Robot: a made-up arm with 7 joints. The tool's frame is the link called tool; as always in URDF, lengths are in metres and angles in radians. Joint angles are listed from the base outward. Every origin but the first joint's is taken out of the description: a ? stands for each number. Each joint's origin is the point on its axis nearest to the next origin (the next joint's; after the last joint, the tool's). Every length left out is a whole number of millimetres.
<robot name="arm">
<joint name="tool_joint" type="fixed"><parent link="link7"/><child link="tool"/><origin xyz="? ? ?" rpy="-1.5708 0 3.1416"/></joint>
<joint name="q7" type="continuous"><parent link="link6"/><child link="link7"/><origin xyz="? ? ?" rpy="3.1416 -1.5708 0"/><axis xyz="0 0 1"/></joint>
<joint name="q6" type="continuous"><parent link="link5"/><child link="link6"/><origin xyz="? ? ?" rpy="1.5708 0 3.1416"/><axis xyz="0 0 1"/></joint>
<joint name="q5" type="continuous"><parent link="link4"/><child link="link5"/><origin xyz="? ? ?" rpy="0 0 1.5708"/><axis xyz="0 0 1"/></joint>
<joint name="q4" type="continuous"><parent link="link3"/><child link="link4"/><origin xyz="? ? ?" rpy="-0.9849 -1.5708 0"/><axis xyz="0 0 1"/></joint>
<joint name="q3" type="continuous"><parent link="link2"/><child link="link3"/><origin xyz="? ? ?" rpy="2.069 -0.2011 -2.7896"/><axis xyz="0 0 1"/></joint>
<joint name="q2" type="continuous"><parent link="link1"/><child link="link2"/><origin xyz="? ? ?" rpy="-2.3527 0.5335 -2.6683"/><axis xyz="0 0 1"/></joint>
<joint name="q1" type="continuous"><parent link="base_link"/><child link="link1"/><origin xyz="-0.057 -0.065 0.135" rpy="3.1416 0 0"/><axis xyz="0 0 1"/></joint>
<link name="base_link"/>
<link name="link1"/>
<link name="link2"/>
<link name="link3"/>
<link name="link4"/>
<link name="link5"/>
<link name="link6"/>
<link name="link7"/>
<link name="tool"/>
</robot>
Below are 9 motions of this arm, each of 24 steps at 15 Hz.
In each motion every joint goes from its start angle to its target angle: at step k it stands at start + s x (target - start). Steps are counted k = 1, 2, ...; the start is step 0. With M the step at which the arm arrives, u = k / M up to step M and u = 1 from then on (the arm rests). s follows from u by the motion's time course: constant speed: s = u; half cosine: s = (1 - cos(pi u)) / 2; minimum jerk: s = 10 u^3 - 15 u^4 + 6 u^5.
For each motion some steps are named. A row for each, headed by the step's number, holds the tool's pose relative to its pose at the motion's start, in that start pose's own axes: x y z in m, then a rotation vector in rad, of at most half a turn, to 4 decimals.
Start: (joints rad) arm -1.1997 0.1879 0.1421 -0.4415 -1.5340 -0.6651 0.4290
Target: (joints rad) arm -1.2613 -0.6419 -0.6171 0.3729 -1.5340 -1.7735 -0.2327
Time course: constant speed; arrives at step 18
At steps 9, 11, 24:
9: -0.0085 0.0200 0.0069 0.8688 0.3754 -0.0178
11: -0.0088 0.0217 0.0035 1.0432 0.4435 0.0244
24: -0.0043 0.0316 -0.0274 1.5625 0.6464 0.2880

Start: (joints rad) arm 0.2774 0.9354 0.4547 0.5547 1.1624 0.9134 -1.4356
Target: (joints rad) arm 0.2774 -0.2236 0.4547 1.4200 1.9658 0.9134 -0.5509
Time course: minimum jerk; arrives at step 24
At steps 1, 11, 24:
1: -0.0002 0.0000 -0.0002 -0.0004 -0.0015 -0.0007
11: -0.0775 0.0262 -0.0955 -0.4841 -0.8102 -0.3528
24: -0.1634 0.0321 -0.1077 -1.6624 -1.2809 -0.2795

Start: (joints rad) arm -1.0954 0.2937 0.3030 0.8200 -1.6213 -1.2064 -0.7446
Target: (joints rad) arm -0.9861 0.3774 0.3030 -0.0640 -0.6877 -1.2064 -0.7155
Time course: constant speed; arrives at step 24
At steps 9, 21, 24:
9: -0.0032 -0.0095 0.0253 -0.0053 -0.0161 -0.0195
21: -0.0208 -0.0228 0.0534 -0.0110 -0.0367 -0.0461
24: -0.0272 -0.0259 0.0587 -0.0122 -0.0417 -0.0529

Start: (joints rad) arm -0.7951 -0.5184 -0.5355 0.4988 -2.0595 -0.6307 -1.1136
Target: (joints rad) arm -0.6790 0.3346 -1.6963 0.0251 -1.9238 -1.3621 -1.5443
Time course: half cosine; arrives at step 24
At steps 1, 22, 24:
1: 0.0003 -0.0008 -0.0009 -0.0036 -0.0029 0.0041
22: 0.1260 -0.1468 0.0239 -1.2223 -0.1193 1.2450
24: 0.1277 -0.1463 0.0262 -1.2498 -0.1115 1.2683

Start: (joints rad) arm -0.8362 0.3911 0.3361 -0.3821 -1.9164 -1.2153 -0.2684
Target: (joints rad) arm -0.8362 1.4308 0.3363 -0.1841 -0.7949 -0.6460 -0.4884
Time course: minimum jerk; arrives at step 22
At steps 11, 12, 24:
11: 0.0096 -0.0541 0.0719 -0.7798 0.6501 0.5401
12: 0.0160 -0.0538 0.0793 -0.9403 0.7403 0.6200
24: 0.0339 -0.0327 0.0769 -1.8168 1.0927 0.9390

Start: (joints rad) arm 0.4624 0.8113 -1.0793 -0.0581 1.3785 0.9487 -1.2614
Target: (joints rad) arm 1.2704 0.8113 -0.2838 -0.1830 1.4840 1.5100 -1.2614
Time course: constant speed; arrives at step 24
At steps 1, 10, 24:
1: -0.0016 -0.0018 -0.0079 0.0428 -0.0187 0.0029
10: -0.0076 -0.0002 -0.0808 0.4592 -0.1077 0.0138
24: -0.0152 0.0625 -0.1671 1.1363 0.0628 0.0211

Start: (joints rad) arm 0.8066 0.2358 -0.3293 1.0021 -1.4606 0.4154 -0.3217
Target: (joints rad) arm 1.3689 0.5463 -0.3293 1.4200 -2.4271 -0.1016 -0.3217
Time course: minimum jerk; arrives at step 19
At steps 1, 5, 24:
1: 0.0000 0.0001 0.0000 0.0007 0.0008 -0.0007
5: 0.0041 0.0075 -0.0036 0.0576 0.0681 -0.0600
24: 0.0313 0.0650 -0.0410 0.4519 0.4094 -0.6151

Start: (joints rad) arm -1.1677 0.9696 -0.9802 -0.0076 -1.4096 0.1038 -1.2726
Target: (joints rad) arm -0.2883 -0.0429 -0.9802 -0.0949 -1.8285 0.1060 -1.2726
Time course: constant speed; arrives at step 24
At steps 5, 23, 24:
5: 0.0305 0.0096 0.0350 0.2510 0.2569 -0.2354
23: 0.1871 -0.0446 0.0758 1.0883 0.8283 -1.4237
24: 0.1944 -0.0518 0.0738 1.1294 0.8389 -1.5034

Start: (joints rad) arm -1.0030 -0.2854 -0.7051 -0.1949 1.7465 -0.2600 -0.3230
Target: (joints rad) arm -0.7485 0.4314 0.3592 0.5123 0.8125 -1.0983 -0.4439
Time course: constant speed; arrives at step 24
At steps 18, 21, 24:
18: 0.0416 -0.0479 -0.0601 0.7689 -0.3144 0.6618
21: 0.0536 -0.0478 -0.0692 0.9108 -0.3621 0.7966
24: 0.0656 -0.0450 -0.0772 1.0539 -0.4115 0.9370

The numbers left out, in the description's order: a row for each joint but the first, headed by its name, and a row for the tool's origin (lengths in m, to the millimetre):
tool: 0.128 -0.03 0
q7: 0.065 -0.035 0
q6: 0.03 -0.016 0
q5: 0.046 -0.057 0
q4: 0.057 0.148 0
q3: 0.017 0.043 0
q2: -0.095 0.091 0

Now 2 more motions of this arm.
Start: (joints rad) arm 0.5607 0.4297 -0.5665 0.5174 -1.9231 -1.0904 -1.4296
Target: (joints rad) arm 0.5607 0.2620 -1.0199 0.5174 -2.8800 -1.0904 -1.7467
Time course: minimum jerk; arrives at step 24
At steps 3, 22, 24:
3: -0.0002 -0.0005 -0.0010 0.0027 -0.0134 -0.0008
22: 0.0152 -0.0454 -0.0688 0.1673 -0.8228 0.1225
24: 0.0155 -0.0457 -0.0691 0.1680 -0.8269 0.1240

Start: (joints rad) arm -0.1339 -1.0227 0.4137 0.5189 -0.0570 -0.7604 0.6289
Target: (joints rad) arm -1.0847 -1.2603 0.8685 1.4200 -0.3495 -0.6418 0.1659
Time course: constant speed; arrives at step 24
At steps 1, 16, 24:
1: 0.0011 0.0000 0.0010 0.0486 0.0479 -0.0036
16: 0.0246 -0.0268 -0.0061 0.8121 0.5776 0.0441
24: 0.0305 -0.0513 -0.0299 1.2131 0.6792 0.1316

